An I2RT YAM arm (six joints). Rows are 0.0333 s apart.
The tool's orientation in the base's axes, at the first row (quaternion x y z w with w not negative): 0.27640, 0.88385, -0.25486, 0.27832
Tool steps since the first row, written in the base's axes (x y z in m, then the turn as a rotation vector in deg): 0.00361, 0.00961, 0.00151, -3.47, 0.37, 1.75; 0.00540, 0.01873, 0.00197, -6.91, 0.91, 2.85; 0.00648, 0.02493, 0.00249, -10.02, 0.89, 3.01; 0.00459, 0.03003, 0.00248, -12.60, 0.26, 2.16; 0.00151, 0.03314, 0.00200, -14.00, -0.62, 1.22
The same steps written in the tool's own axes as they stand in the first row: -0.00012, 0.00872, -0.00562, 1.42, -2.44, -2.69; 0.00151, 0.01626, -0.01083, 3.30, -4.55, -5.01; 0.00258, 0.02123, -0.01457, 5.34, -6.57, -6.21; 0.00567, 0.02370, -0.01831, 7.45, -8.40, -6.13; 0.00918, 0.02413, -0.02093, 8.70, -9.63, -5.41
